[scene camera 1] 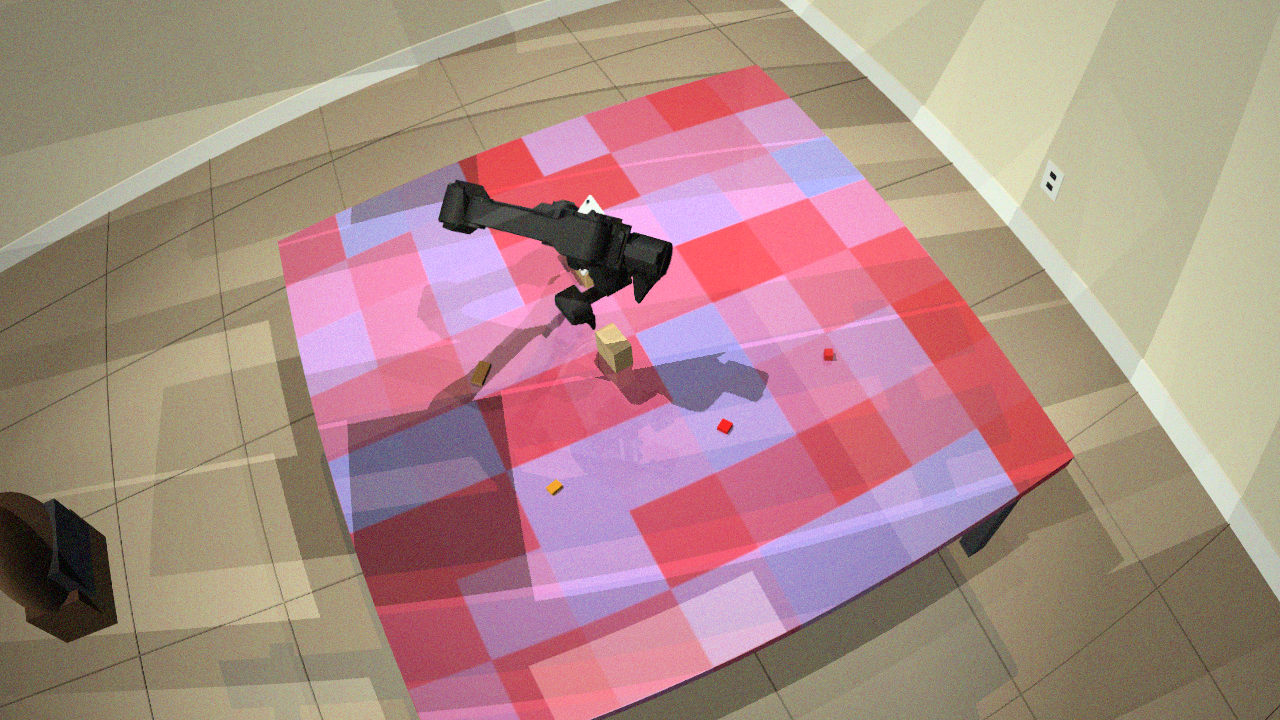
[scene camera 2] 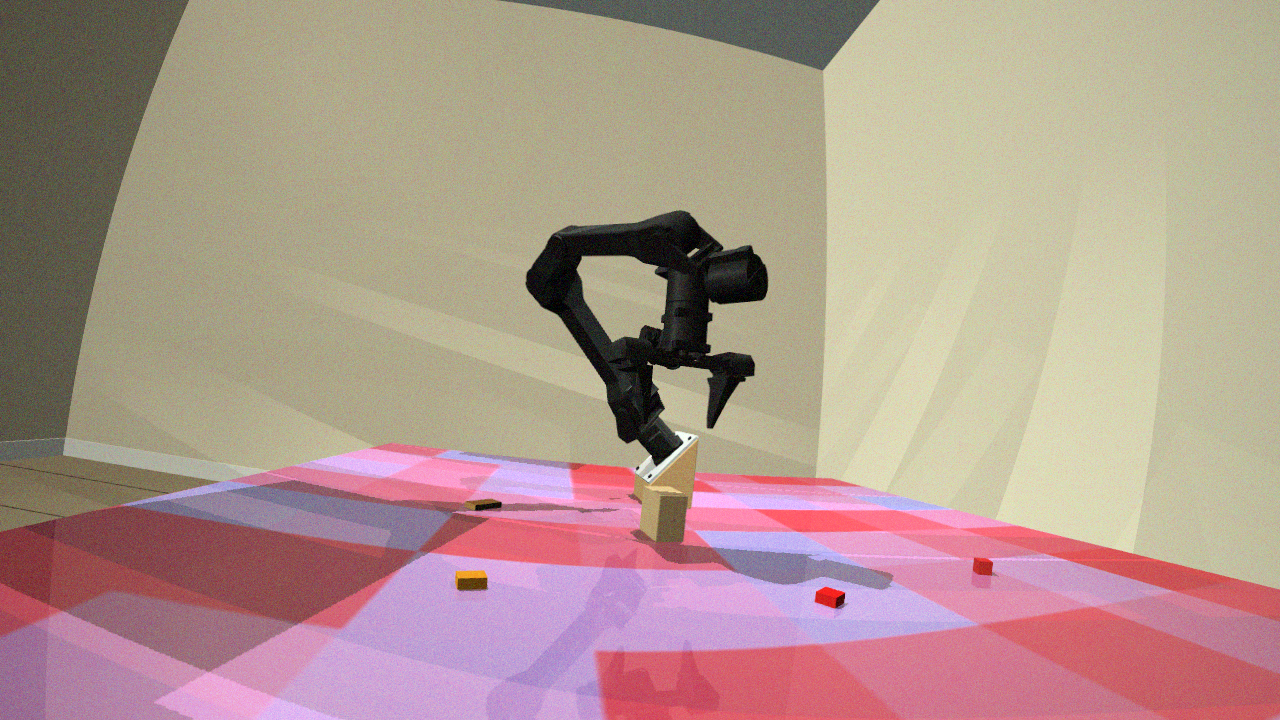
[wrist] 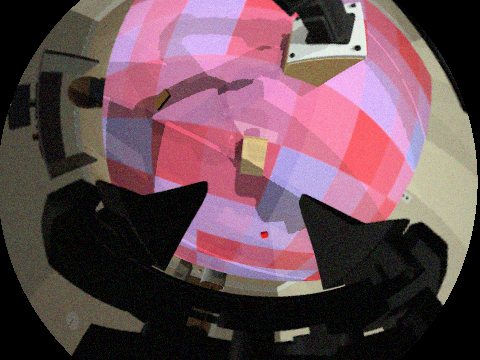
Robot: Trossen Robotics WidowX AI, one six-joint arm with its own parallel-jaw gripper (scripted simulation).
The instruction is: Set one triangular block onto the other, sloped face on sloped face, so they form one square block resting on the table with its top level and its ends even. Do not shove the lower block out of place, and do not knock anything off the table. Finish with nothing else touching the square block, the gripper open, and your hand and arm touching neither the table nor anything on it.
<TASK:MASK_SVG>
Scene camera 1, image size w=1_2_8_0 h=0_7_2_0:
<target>my gripper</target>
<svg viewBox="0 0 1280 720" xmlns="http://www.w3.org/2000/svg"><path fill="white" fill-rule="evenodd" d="M555 305L565 315L571 325L587 323L594 330L596 328L596 321L590 304L604 296L612 295L633 283L635 300L640 304L650 289L661 278L625 268L622 264L618 274L572 262L573 258L566 257L570 268L574 270L581 268L589 270L593 287L581 293L576 285L572 285L555 295Z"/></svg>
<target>tan triangular block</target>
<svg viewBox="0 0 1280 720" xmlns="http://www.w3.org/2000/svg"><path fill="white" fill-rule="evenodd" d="M612 323L596 332L596 335L614 371L618 373L633 364L632 345Z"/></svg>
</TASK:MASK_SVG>
